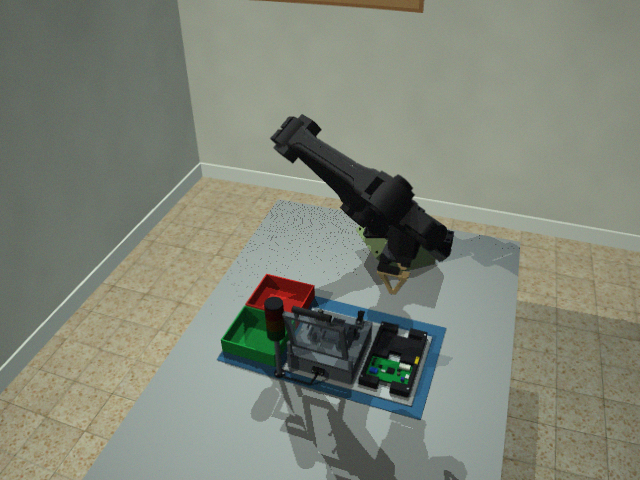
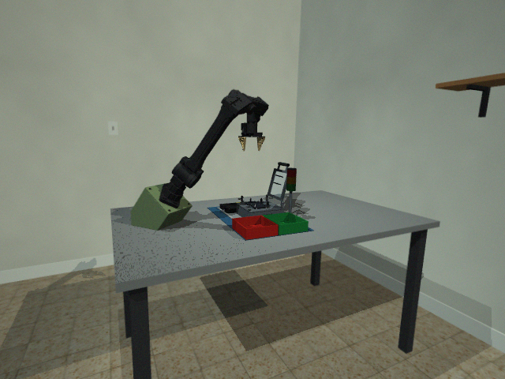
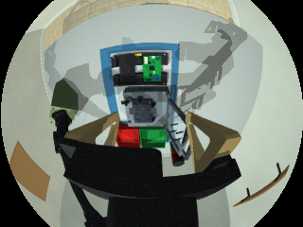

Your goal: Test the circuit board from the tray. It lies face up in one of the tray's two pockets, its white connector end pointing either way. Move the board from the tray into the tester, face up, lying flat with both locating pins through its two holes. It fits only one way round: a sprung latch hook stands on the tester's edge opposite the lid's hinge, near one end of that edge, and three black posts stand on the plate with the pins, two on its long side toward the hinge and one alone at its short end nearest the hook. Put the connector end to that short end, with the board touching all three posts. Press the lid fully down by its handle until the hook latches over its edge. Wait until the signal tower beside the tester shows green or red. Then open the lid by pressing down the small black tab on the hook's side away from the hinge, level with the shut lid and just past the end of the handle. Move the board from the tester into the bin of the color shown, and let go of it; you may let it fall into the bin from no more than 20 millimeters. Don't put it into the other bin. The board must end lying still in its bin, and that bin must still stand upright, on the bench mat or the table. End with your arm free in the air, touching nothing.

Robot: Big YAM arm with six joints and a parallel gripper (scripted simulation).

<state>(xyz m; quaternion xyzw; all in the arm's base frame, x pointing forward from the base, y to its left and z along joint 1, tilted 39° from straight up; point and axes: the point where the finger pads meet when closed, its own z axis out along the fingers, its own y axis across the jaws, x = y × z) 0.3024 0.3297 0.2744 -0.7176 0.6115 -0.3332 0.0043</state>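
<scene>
My gripper is now 31 cm above the green circuit board. Round my hand: tester plate 3 cm behind, 16 cm to the right, 26 cm below; latch hook 10 cm behind, 11 cm to the right, 25 cm below; clear lid 9 cm ahead, 16 cm to the right, 15 cm below.
</scene>
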